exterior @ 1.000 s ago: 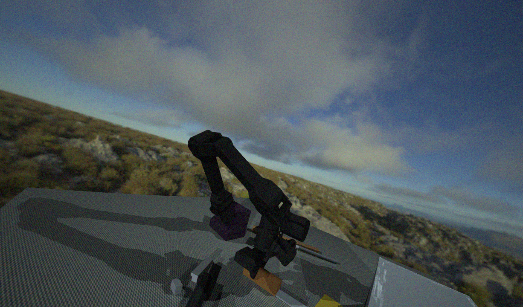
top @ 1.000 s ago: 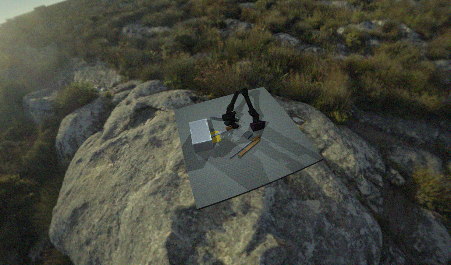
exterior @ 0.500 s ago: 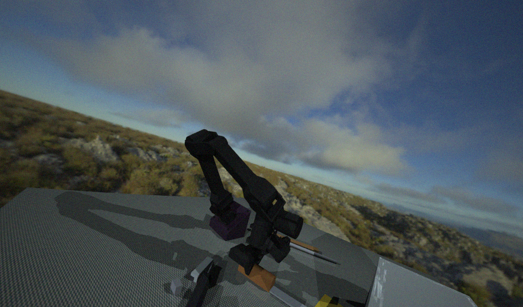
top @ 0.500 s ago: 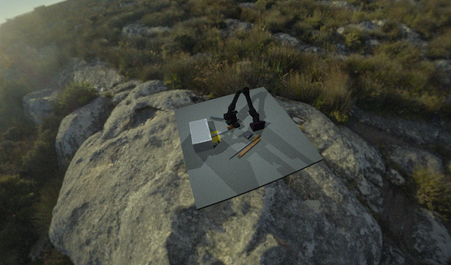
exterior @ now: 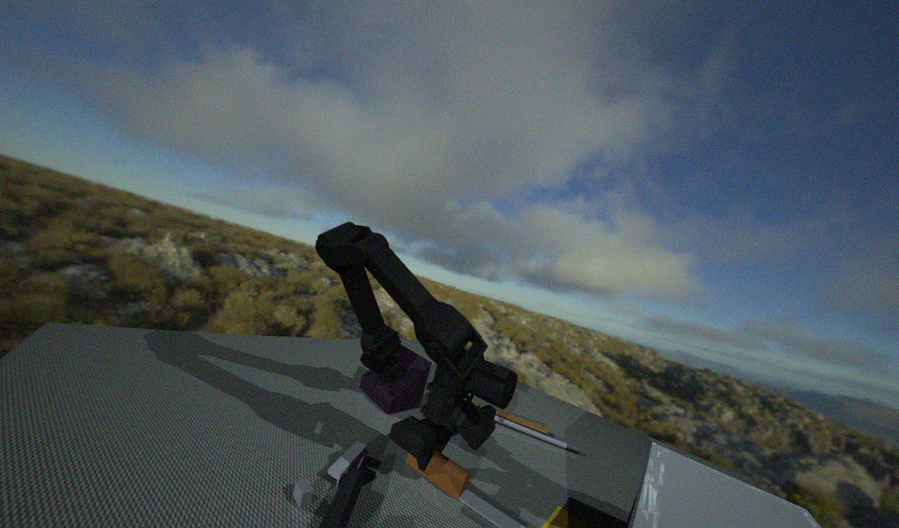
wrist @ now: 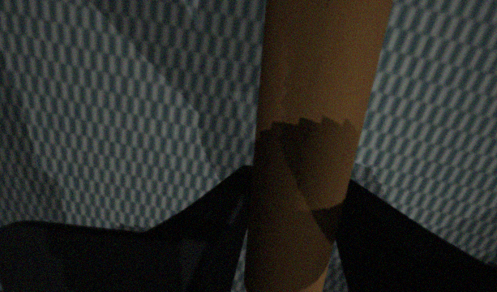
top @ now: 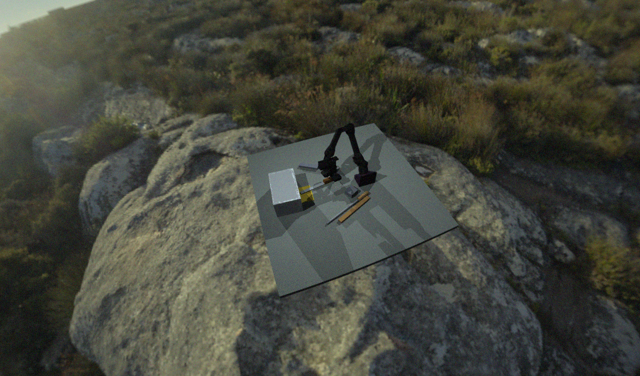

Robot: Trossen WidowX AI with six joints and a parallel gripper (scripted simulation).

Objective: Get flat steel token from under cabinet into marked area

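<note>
The grey block lies 180 mm to the left of my gripper tip, 70 mm behind it and 10 mm above it. From my gripper tip the other things lie so: grey bar 110 mm to the right, 80 mm behind; then small grey cube 190 mm to the right, 50 mm behind; then wooden stick 320 mm to the left, 30 mm behind.
</note>
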